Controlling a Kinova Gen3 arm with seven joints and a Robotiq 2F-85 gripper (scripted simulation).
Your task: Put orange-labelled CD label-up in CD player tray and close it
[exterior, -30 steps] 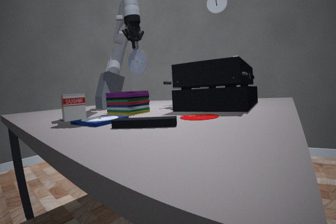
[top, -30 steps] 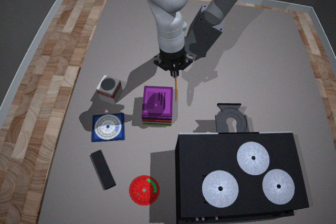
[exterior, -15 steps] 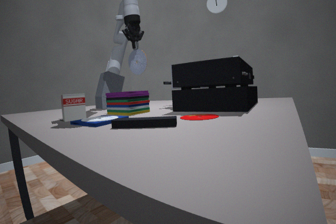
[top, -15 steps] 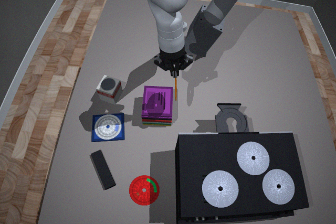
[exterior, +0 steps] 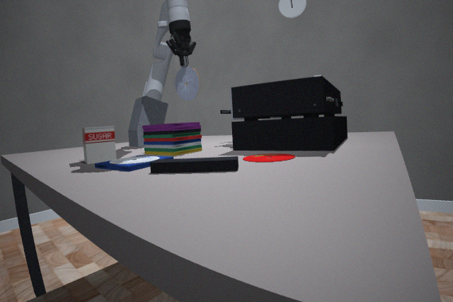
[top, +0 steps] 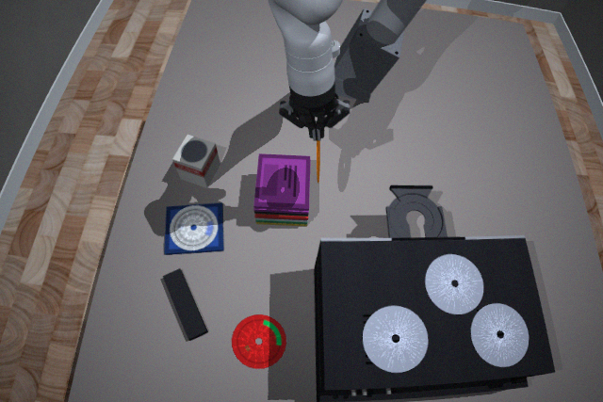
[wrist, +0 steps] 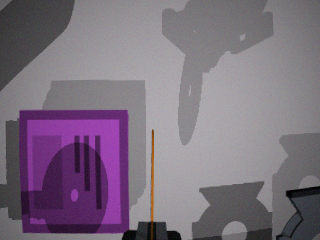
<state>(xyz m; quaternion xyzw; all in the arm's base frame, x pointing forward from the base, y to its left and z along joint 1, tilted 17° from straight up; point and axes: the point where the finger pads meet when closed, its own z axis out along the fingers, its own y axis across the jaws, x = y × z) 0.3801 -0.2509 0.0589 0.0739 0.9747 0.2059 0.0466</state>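
Now: hand 8 cm above the orange-labelled CD and 1 cm to the right of it. Round my hand: black box (34 cm ahead, 26 cm below, 20 cm to the left); sugar box (28 cm to the right, 26 cm below, 11 cm behind); purple case (22 cm below, 6 cm to the right, 2 cm behind).
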